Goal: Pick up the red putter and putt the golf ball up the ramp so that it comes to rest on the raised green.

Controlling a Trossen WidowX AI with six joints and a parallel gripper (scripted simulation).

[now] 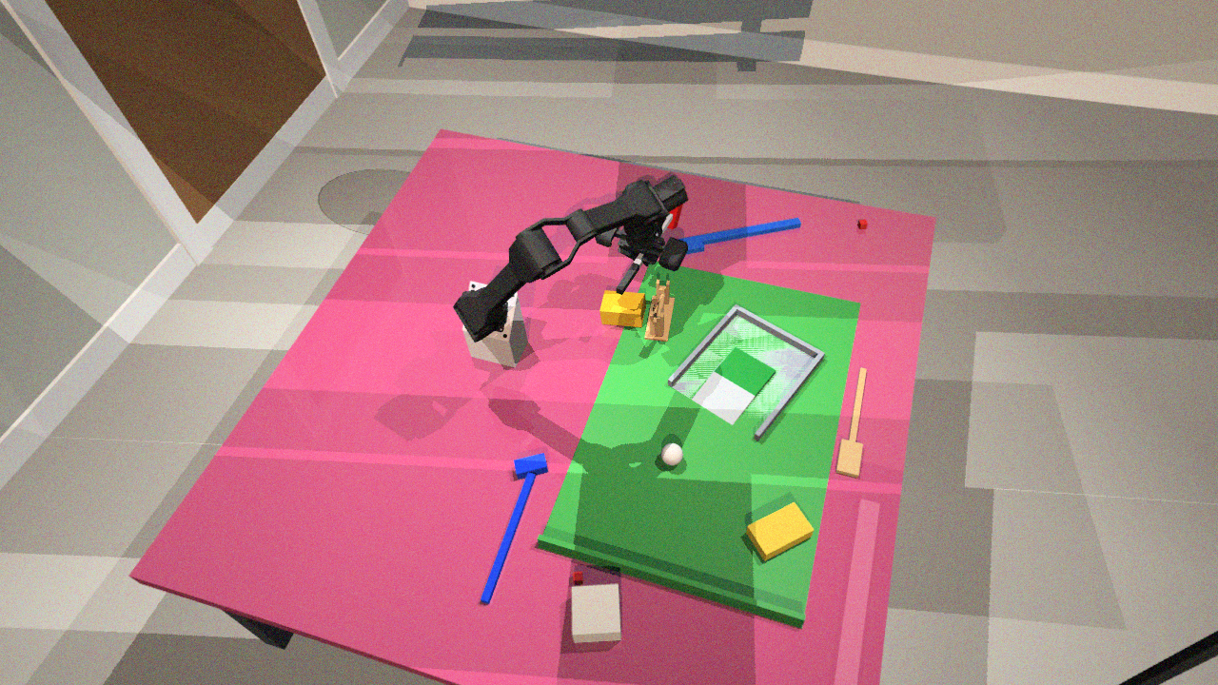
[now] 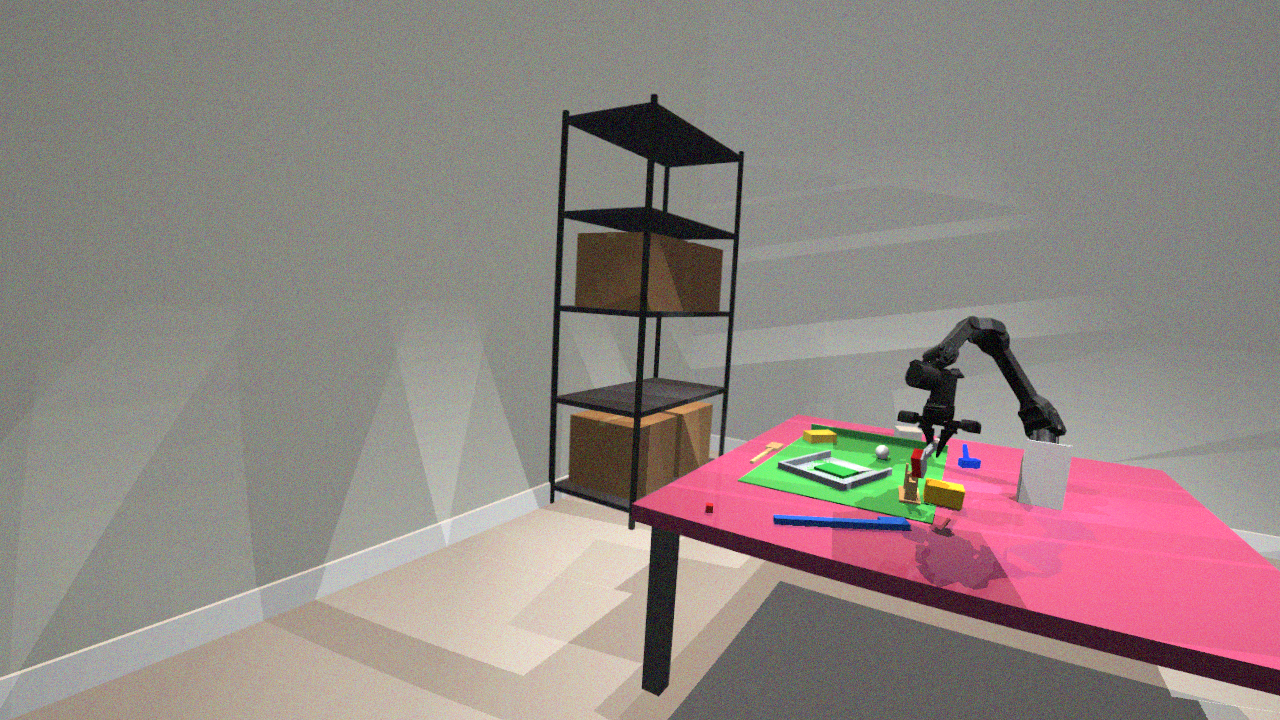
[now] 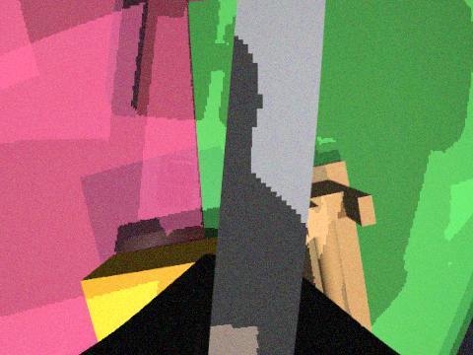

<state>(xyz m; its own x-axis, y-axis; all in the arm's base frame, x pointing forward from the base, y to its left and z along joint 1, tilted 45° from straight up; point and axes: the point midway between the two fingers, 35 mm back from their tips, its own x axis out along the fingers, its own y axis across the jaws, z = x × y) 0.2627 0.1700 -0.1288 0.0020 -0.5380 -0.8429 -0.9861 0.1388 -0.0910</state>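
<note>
Right now my gripper tip is 30 mm to the right of the red putter and 20 mm below it. From my gripper tip the other things lie so: wooden figure 90 mm below, 50 mm ahead, 40 mm to the right; then green mat 250 mm to the right, 220 mm ahead, 120 mm below; then grey frame 260 mm ahead, 120 mm below, 110 mm to the right.
</note>
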